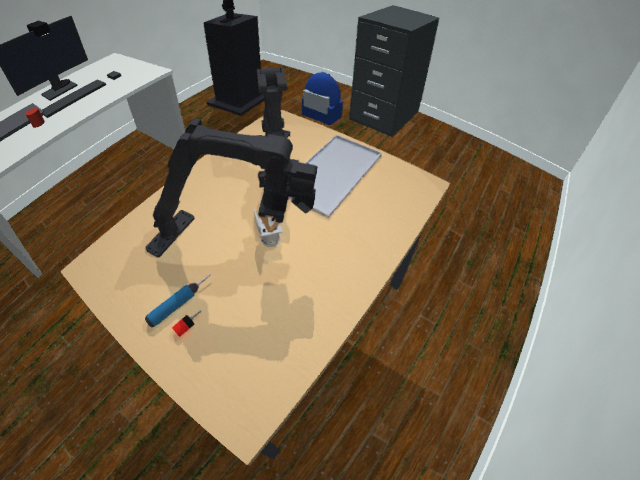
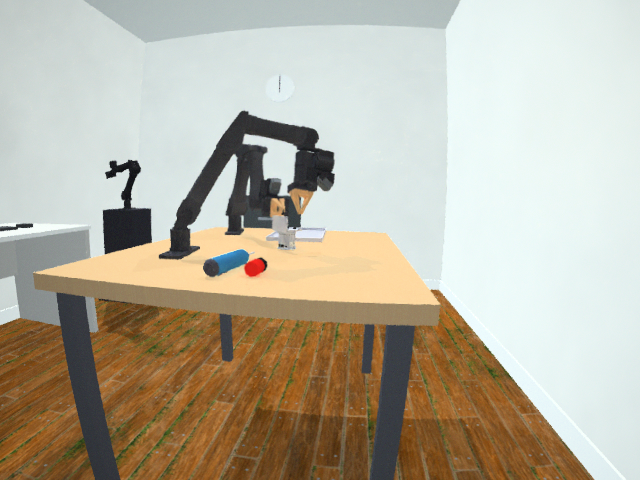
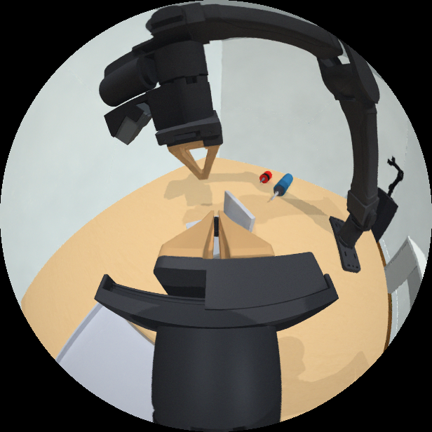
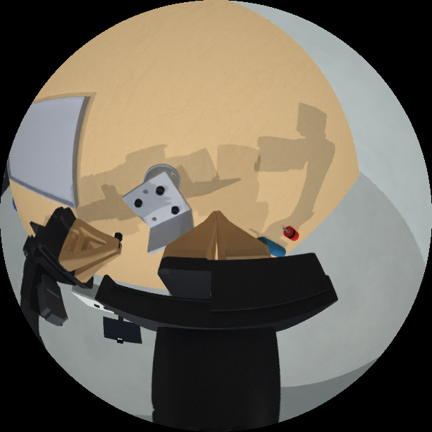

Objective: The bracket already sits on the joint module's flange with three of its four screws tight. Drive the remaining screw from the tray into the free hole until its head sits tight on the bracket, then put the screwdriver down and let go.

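Pixels of known places: left gripper, fingertip midpoint: [image 2: 283, 209]; right gripper, fingertip midpoint: [image 1: 269, 231] [image 2: 300, 214]; left arm's base, link origin: [image 2: 234, 232]; right arm's base, link origin: [image 1: 170, 233] [image 2: 180, 253].
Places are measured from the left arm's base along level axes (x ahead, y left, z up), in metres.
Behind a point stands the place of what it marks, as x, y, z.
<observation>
The bracket [image 1: 259, 221] {0.204, -0.450, 0.065} [image 2: 280, 223] {0.216, -0.481, 0.086} [image 3: 239, 211] [image 4: 167, 199] sits on the joint module [image 1: 269, 241] {0.251, -0.479, 0.023} [image 2: 286, 240] {0.237, -0.482, 0.031} [image 4: 157, 168]. Three black screw heads show in its plate; the free hole [image 4: 154, 218] is near the upright flange. My left gripper [image 3: 216, 215] [image 4: 119, 246] is shut on a black-headed screw [image 3: 216, 226] [image 4: 118, 236], beside the bracket. My right gripper [image 2: 299, 212] {0.279, -0.510, 0.119} [image 3: 203, 178] [image 4: 216, 216] is shut and empty, above and beside the bracket. The blue screwdriver [image 1: 170, 305] {0.105, -0.812, 0.037} [image 2: 227, 262] {0.100, -0.847, 0.027} [image 3: 283, 185] [image 4: 273, 247] lies on the table.
A short red-handled screwdriver [image 1: 181, 326] {0.170, -0.849, 0.032} [image 2: 255, 267] {0.166, -0.872, 0.022} [image 3: 265, 176] [image 4: 291, 233] lies beside the blue one. The pale tray [image 1: 343, 167] {0.326, -0.027, 0.004} [image 2: 310, 235] {0.344, -0.102, 0.004} [image 3: 107, 370] [image 4: 47, 145] lies on the table [image 1: 330, 263] {0.450, -0.461, 0.000}. The two arms are close together around the bracket.
</observation>
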